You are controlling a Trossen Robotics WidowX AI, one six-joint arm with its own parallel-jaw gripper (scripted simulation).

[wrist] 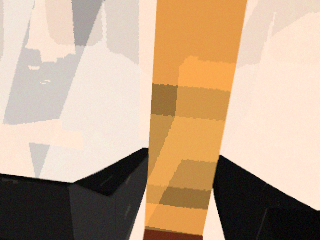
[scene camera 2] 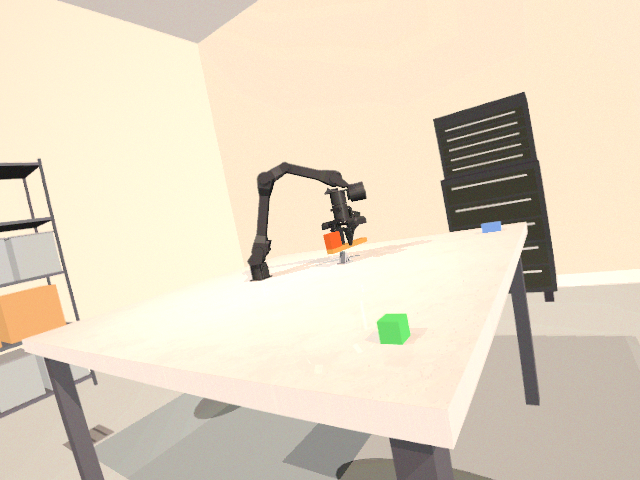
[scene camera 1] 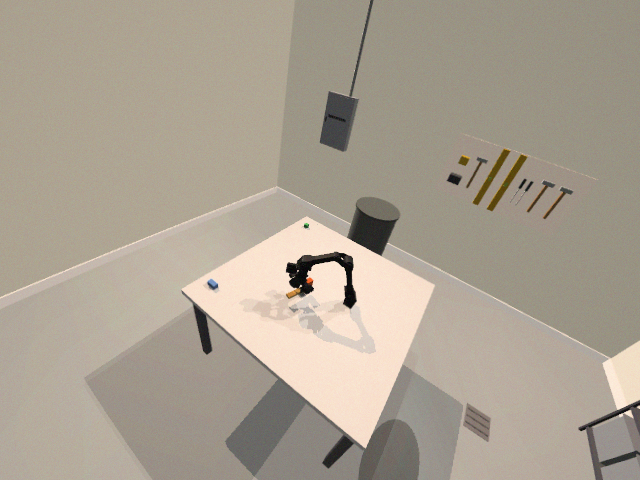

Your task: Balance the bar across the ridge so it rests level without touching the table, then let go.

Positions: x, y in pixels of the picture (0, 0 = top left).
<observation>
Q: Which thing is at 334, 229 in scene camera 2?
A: The gripper.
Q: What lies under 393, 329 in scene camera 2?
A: A green cube.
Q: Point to a bar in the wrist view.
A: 195, 56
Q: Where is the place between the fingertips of the gripper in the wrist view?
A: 180, 159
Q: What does the gripper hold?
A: A bar.
</observation>
